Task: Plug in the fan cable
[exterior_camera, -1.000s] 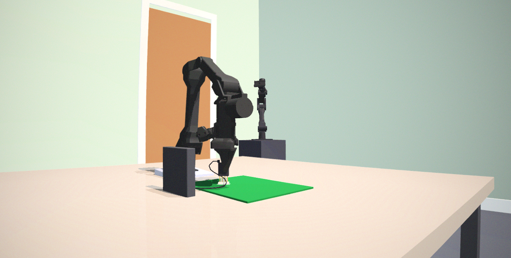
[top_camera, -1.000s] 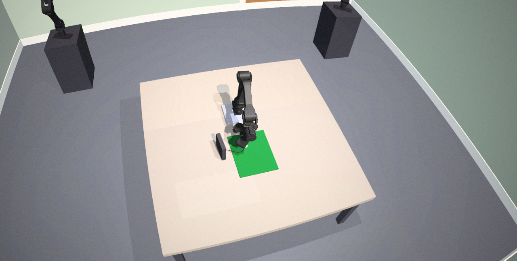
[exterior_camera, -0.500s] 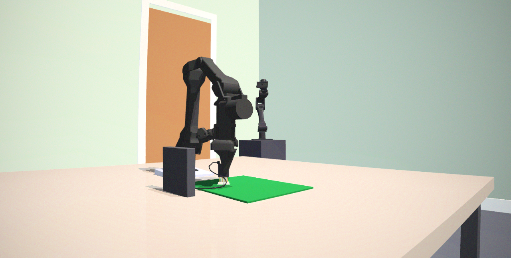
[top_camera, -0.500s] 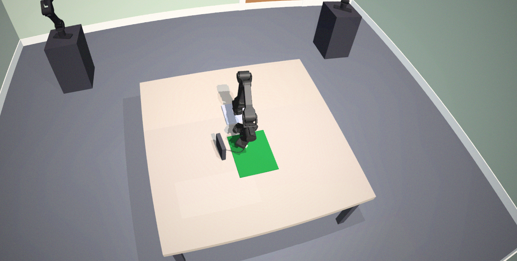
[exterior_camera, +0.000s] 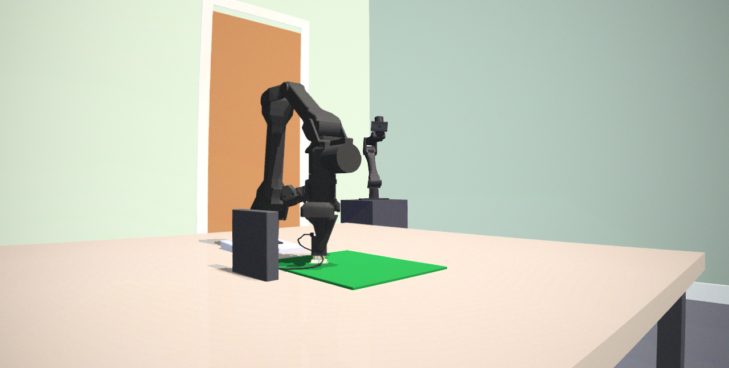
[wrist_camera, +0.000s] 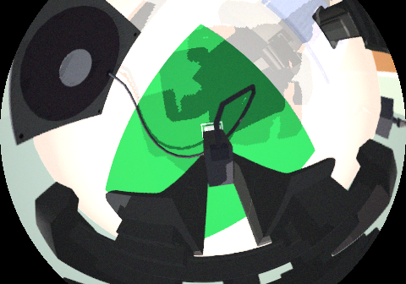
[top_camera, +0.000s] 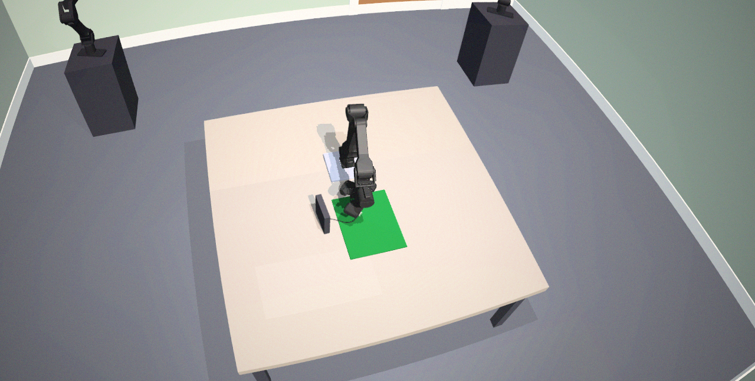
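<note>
My gripper tip is 10 mm past the four-pin header and 30 mm above it. From my gripper tip the other things lie so: black fan (10 mm ahead, 150 mm to the right, 30 mm above); then green board (60 mm ahead, 30 mm to the left, 40 mm below); then black plug (10 mm to the right, 10 mm above).
</note>
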